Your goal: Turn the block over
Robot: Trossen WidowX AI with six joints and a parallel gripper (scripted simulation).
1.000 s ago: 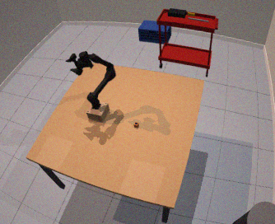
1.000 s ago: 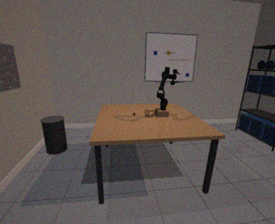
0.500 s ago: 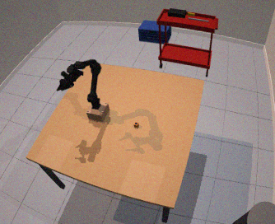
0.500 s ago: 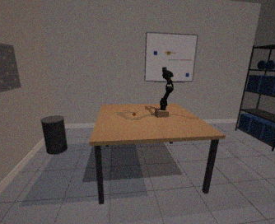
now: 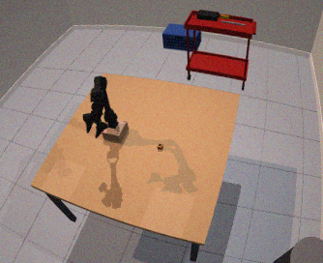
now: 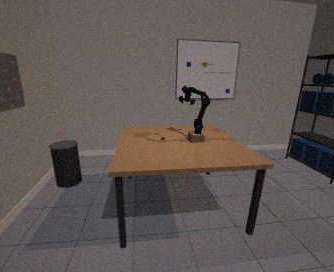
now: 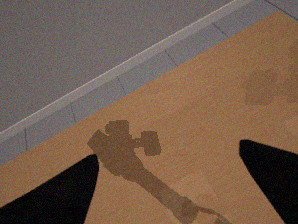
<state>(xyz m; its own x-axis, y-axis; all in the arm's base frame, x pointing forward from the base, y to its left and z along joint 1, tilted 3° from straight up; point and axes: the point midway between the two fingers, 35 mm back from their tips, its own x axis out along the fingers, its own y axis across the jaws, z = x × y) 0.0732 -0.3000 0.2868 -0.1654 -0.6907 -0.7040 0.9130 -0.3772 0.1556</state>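
The orange block is 330 mm below my gripper tip, 320 mm ahead of it and 260 mm to the left of it.
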